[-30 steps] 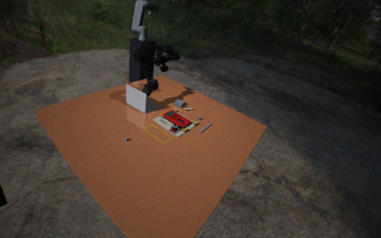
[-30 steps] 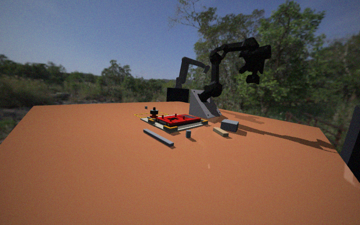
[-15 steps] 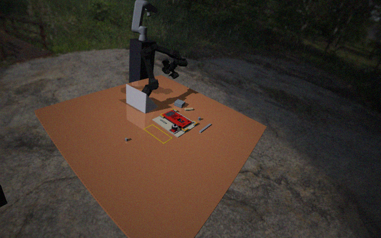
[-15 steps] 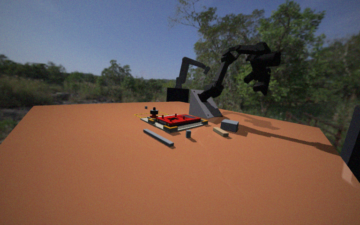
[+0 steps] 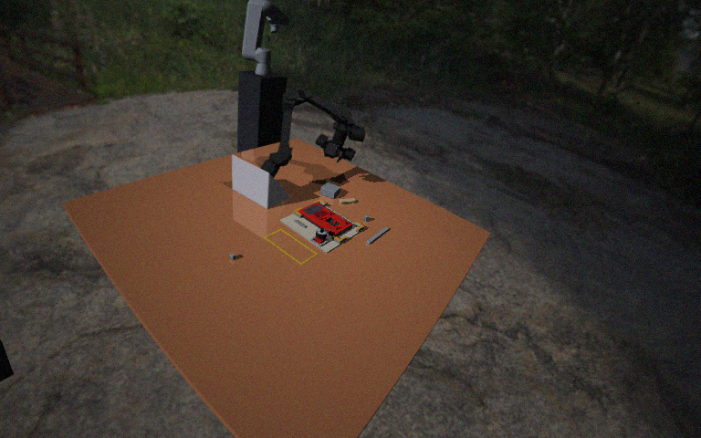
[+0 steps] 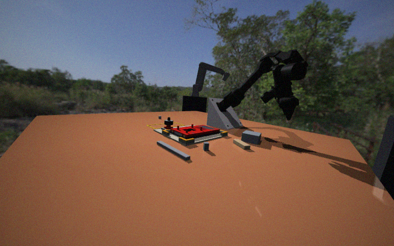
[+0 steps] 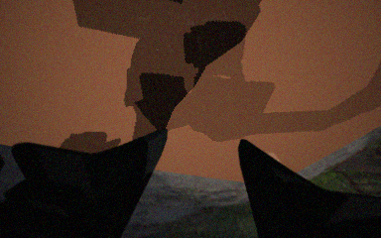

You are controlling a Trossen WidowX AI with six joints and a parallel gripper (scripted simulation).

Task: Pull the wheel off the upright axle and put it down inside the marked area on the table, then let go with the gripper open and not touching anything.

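Right now the tan bar is 20 cm ahead of my gripper tip, 10 cm to the right of it and 11 cm below it. From my gripper tip the other things lie so: dark grey block: 10 cm ahead, 10 cm to the right, 9 cm below; then long grey bar: 43 cm ahead, 21 cm to the right, 11 cm below.
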